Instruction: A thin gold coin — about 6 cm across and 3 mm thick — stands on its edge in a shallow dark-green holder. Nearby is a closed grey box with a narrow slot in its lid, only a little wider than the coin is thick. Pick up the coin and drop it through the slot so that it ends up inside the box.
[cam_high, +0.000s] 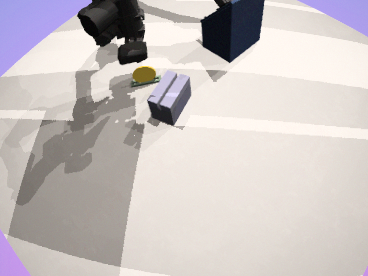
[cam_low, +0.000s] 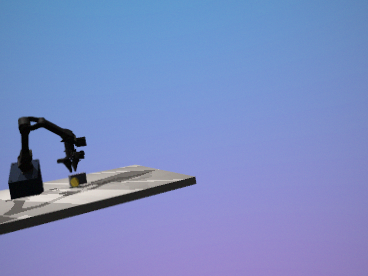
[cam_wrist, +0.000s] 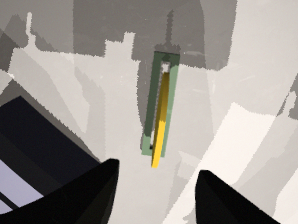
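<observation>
Right now my gripper tip is 7 cm above the gold coin.
</observation>
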